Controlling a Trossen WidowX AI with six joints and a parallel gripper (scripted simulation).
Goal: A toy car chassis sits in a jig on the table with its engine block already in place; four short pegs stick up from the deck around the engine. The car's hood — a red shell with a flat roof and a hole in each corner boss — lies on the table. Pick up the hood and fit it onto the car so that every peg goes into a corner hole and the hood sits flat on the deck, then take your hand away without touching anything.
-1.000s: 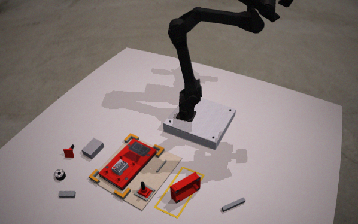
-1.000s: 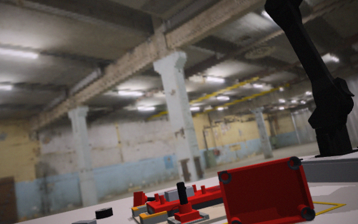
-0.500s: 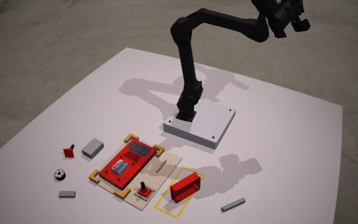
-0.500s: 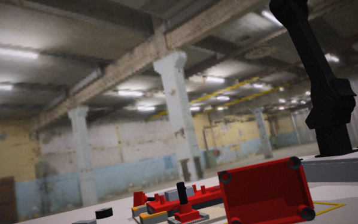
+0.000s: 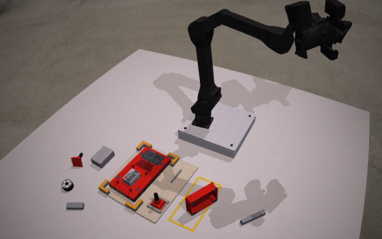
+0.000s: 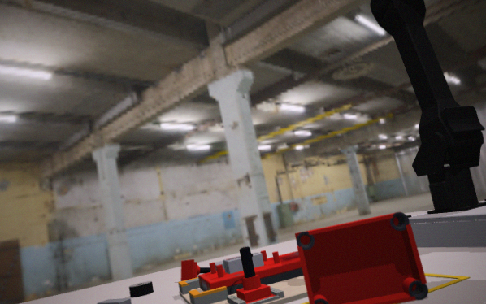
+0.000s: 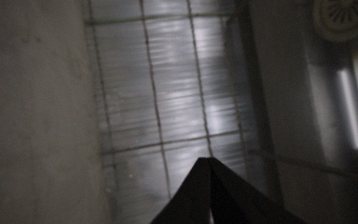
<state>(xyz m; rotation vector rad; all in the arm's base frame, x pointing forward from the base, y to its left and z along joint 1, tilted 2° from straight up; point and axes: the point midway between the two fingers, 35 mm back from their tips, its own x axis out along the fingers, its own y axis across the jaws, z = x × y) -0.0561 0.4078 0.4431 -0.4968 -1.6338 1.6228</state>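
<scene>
My gripper tip is 440 mm above the red hood, 410 mm short of it and 340 mm to the left of it. Round my gripper tip: black wheel: 780 mm to the right, 510 mm ahead, 470 mm below; grey engine block: 570 mm to the right, 450 mm below, 410 mm ahead.
</scene>
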